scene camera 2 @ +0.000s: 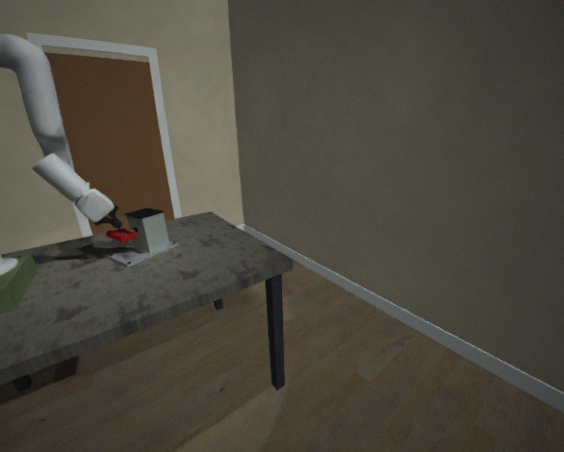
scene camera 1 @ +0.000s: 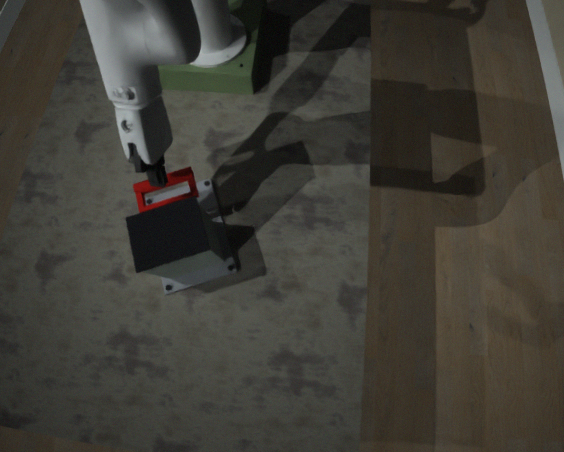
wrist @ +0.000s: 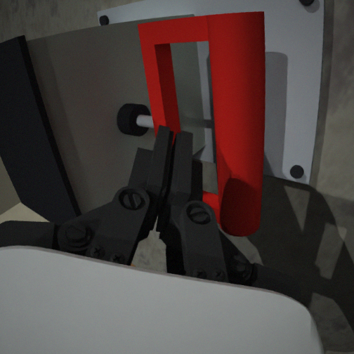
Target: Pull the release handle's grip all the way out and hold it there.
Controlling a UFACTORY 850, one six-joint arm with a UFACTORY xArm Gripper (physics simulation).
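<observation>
The red release handle (scene camera 1: 181,175) (scene camera 2: 116,237) (wrist: 239,110) is a rectangular frame with a thick round grip bar on its outer side. A thin pale rod (wrist: 146,121) runs from its inner bar to a black collar (wrist: 131,119) on the grey housing (scene camera 1: 167,235) (scene camera 2: 156,232) (wrist: 95,100); a short stretch of rod shows. My gripper (scene camera 1: 160,184) (scene camera 2: 120,228) (wrist: 168,151) is shut and empty. In the wrist view its fingertips overlap the handle's inner bar and opening, with the grip bar to their right. Whether the tips reach into the opening or touch the handle cannot be told.
The housing has a dark top and stands on a pale bolted plate (scene camera 1: 187,281) (scene camera 2: 131,258) (wrist: 306,100) on the mottled table (scene camera 1: 300,345) (scene camera 2: 200,270). The arm's green base block (scene camera 1: 210,80) (scene camera 2: 15,287) stands on the handle's side of the housing.
</observation>
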